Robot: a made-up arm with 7 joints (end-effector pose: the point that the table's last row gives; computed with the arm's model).
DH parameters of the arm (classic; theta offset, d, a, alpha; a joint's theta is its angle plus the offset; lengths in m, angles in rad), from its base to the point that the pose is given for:
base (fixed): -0.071 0 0 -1.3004
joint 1: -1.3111 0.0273 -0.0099 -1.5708
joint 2: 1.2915 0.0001 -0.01 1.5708
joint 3: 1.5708 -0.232 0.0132 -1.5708
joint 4: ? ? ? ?
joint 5: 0 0.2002 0 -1.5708
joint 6: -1.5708 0 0.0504 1.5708
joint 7: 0 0.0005 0 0
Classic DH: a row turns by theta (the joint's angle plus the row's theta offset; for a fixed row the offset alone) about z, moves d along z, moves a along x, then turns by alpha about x.
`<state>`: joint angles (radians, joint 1 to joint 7).
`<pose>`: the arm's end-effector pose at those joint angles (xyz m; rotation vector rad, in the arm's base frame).
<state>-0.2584 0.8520 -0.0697 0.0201 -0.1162 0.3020 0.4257</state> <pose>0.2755 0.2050 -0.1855 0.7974 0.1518 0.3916</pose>
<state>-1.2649 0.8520 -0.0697 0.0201 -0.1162 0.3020 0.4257</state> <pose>0.3496 0.1112 0.1334 0.4820 -0.8322 0.4745</pose>
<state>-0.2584 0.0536 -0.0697 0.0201 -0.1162 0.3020 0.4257</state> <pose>0.2620 0.0156 -0.2699 0.0226 0.3343 0.2737</pose>
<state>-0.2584 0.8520 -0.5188 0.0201 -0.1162 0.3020 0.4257</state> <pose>0.2371 0.1335 -0.2686 0.8898 0.3356 -0.0247</pose>
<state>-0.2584 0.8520 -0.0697 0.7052 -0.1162 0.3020 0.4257</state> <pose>0.2056 0.3250 -0.2803 0.9152 0.7738 0.6971</pose>
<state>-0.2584 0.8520 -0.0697 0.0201 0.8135 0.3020 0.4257</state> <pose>0.2768 0.2098 -0.1734 1.6831 -0.1621 0.4386</pose>
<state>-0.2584 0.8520 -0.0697 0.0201 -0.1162 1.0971 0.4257</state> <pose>0.2514 0.2276 -0.2063 0.9478 0.9102 0.6544</pose>
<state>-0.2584 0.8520 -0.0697 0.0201 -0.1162 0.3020 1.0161</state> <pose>0.2755 0.2050 -0.1855 0.8347 -0.0897 0.9479</pose>
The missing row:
joint 4: 1.5708 0.003 0.0159 1.5708
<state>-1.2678 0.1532 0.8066 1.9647 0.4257 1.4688 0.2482</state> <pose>0.2810 -0.0217 -0.3098 0.2935 2.3502 -0.1958</pose>
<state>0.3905 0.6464 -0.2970 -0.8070 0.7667 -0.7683 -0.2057</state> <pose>0.0763 0.0286 -0.1569 0.9588 -0.8530 -1.0917</pose>
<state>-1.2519 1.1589 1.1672 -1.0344 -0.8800 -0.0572 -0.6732</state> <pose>-0.0395 0.1151 0.1315 1.4895 -2.1501 -0.3031</pose>
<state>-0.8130 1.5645 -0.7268 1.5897 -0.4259 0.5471 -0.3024</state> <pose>0.0748 0.4991 0.0183 0.5890 1.3571 1.2651</pose>
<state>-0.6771 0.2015 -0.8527 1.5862 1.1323 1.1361 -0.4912</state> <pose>0.2151 0.1455 -0.3909 2.1465 1.8965 -0.0060</pose>
